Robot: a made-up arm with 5 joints. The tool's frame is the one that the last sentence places. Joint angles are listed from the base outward.
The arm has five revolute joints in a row. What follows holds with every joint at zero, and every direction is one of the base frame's. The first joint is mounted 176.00 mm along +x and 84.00 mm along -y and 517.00 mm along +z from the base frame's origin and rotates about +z. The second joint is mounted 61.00 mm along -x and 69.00 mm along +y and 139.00 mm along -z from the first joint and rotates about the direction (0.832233, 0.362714, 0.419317). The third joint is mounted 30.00 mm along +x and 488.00 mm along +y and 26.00 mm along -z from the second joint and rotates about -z. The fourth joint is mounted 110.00 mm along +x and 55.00 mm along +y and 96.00 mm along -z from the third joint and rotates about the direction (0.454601, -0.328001, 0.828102). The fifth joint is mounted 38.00 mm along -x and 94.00 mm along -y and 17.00 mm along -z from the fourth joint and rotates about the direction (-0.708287, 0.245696, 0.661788). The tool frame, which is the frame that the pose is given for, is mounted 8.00 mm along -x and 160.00 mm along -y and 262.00 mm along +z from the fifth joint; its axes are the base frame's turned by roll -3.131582, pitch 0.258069 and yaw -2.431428 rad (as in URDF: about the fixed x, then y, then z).
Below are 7 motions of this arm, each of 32 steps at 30 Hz.
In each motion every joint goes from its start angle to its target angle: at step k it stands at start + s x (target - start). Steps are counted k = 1, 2, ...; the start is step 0. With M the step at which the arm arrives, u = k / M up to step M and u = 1 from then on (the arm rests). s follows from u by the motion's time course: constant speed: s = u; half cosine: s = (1 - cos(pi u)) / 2; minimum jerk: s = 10 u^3 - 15 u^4 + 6 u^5.
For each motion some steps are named. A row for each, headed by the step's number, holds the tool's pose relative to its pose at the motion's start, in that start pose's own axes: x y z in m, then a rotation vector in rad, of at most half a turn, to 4 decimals.
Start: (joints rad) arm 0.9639 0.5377 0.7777 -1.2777 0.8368
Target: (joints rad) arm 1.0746 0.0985 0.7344 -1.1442 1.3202
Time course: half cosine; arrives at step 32
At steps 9, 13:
9: -0.0368 0.0124 0.0047 0.0426 -0.0015 -0.0230
13: -0.0718 0.0231 0.0078 0.0855 -0.0006 -0.0426

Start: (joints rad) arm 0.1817 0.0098 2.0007 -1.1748 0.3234
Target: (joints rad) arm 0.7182 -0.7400 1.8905 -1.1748 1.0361
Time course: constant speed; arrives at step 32
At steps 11, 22, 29, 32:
11: -0.1086 -0.0054 0.0596 -0.0474 -0.0461 -0.3146
22: -0.2131 0.0252 0.0899 -0.0564 -0.0979 -0.6471
29: -0.2680 0.0612 0.0947 -0.0433 -0.1347 -0.8632
32: -0.2873 0.0798 0.0936 -0.0336 -0.1515 -0.9561

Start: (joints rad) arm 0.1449 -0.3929 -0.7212 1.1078 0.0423
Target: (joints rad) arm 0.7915 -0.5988 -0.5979 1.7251 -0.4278
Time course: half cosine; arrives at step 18
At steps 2, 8, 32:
2: -0.0034 -0.0003 0.0075 -0.0149 -0.0145 -0.0159
8: -0.0569 -0.0001 0.1102 -0.2356 -0.1796 -0.2066
32: -0.1764 0.0422 0.2882 -0.6702 -0.3356 -0.4583

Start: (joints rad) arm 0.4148 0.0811 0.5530 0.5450 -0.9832
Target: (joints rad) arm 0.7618 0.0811 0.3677 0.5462 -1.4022
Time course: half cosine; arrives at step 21
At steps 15, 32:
15: 0.0747 -0.0500 -0.0418 -0.3343 0.1045 0.1397
32: 0.0913 -0.0599 -0.0534 -0.4027 0.1407 0.1821

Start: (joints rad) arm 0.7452 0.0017 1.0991 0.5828 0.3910
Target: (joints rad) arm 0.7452 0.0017 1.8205 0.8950 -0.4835
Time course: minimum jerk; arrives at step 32
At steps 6, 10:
6: 0.0186 0.0028 0.0006 0.0028 -0.0304 0.0528
10: 0.0676 0.0156 0.0039 0.0141 -0.1140 0.1928

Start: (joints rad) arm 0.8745 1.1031 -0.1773 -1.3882 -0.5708
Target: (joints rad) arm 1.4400 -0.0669 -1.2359 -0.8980 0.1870
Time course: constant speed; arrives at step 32
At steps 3, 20, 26, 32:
3: 0.0048 0.0165 0.0514 0.0470 -0.0454 -0.1590
20: 0.0001 0.1063 0.3387 0.5529 -0.1381 -1.1329
26: 0.0044 0.1328 0.4495 0.8202 -0.0960 -1.4705
32: 0.0139 0.1431 0.5713 1.1290 -0.0090 -1.7838

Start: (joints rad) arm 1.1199 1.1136 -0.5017 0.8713 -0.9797
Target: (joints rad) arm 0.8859 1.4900 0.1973 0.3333 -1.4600
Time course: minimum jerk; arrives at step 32
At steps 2, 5, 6, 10, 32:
2: 0.0004 0.0008 -0.0004 0.0017 -0.0022 0.0012
5: 0.0060 0.0104 -0.0048 0.0222 -0.0302 0.0161
6: 0.0099 0.0171 -0.0075 0.0361 -0.0497 0.0265
10: 0.0383 0.0653 -0.0203 0.1281 -0.1877 0.0995
32: 0.1525 0.3895 0.1239 0.5527 -1.1340 0.6100

